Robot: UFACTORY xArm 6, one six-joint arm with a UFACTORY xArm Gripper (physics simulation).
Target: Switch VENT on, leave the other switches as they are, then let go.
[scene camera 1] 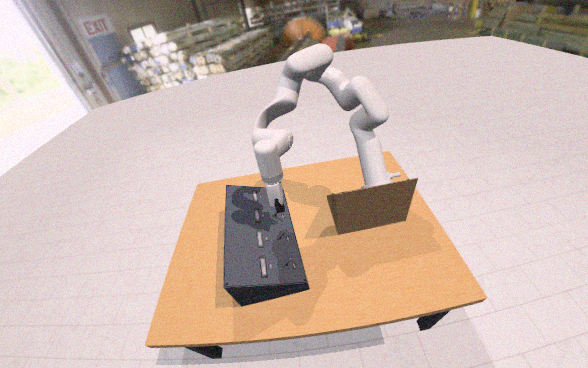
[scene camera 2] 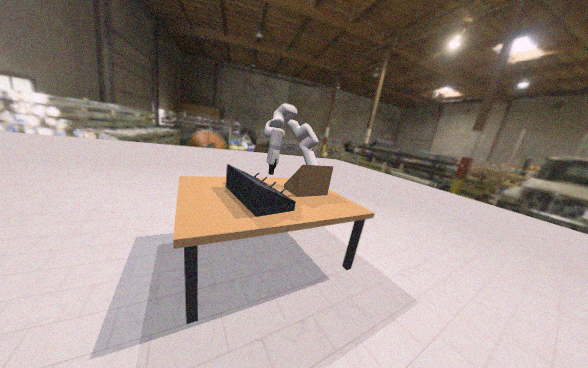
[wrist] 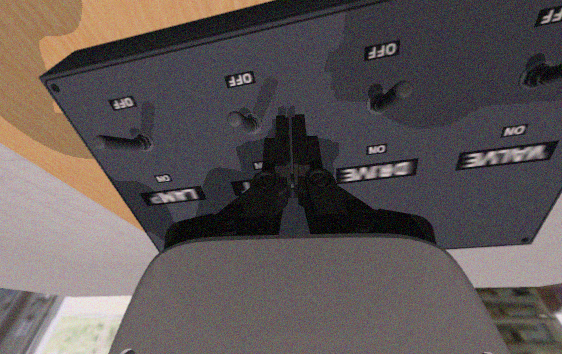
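Pixels of known places: gripper, fingertip midpoint: [scene camera 1: 280, 210] [scene camera 2: 270, 174] [wrist: 290, 134]; arm's base at its link origin: [scene camera 1: 377, 185] [scene camera 2: 314, 172].
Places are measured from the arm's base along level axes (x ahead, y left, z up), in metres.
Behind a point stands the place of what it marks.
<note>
A dark sloped switch panel [scene camera 1: 245, 250] @(z -0.033, x 0.500, y 0.249 m) [scene camera 2: 252, 192] @(z -0.062, x 0.549, y 0.336 m) [wrist: 300, 60] @(z -0.103, x 0.378, y 0.094 m) stands on the table. In the wrist view, the VENT lever [wrist: 242, 120] @(z -0.050, x 0.400, y 0.049 m) is second from the left, beside the LAMP lever [wrist: 122, 142] @(z -0.061, x 0.441, y -0.064 m). Its tip shows slightly on the OFF side of its base, but its lean is hard to judge. My fingers hide most of the VENT and ON labels. The DRIVE lever [wrist: 391, 95] @(z -0.053, x 0.375, y 0.154 m) and VALVE lever [wrist: 542, 75] @(z -0.076, x 0.364, y 0.276 m) are to the right. My gripper [scene camera 1: 279, 212] @(z -0.020, x 0.385, y 0.083 m) [scene camera 2: 271, 173] @(z -0.020, x 0.385, y 0.083 m) [wrist: 290, 134] @(z -0.020, x 0.385, y 0.083 m) is shut and empty, over the panel between the VENT and DRIVE levers, apart from both in the wrist view.
A brown upright board [scene camera 1: 375, 207] @(z -0.043, x 0.019, y 0.076 m) [scene camera 2: 312, 181] @(z -0.055, x 0.052, y 0.082 m) stands on the wooden table [scene camera 1: 350, 300] @(z -0.176, x 0.144, y 0.375 m) [scene camera 2: 210, 225] @(z -0.176, x 0.747, y 0.467 m) between the panel and the arm's base side. The panel's far end is under the arm's shadow in scene camera 1.
</note>
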